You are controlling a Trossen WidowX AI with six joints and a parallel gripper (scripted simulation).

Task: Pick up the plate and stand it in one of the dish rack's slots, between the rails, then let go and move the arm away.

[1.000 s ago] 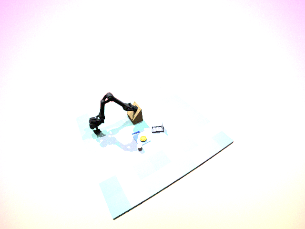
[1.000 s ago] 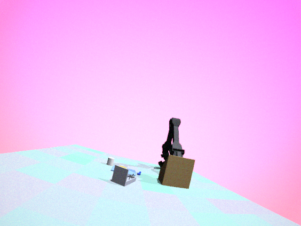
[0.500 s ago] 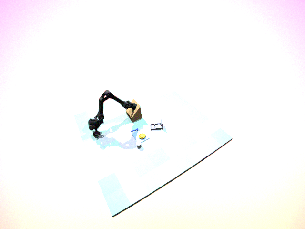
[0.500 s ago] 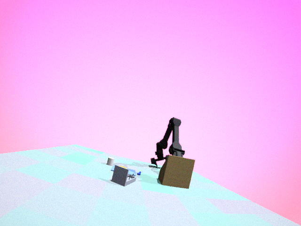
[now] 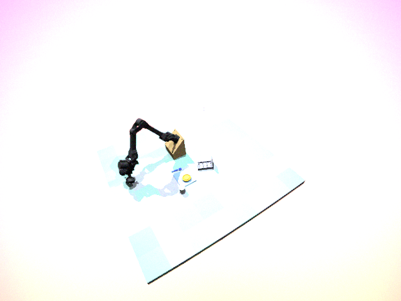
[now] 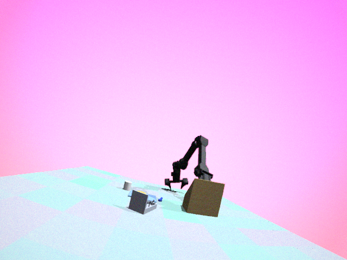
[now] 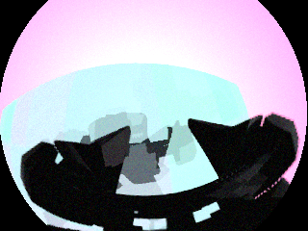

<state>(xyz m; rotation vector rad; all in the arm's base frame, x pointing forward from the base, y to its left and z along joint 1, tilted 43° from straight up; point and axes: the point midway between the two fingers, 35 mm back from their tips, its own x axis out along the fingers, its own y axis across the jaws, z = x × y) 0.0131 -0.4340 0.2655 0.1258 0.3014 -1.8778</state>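
My gripper tip is 40 cm to the right of the yellow plate and 30 cm short of it. From my gripper tip the other things lie so: grey dish rack 60 cm to the left, 28 cm ahead, 1 cm above; then white cup 38 cm ahead, 32 cm to the left, 1 cm above; then blue spoon 39 cm to the left, 18 cm ahead, 1 cm below.
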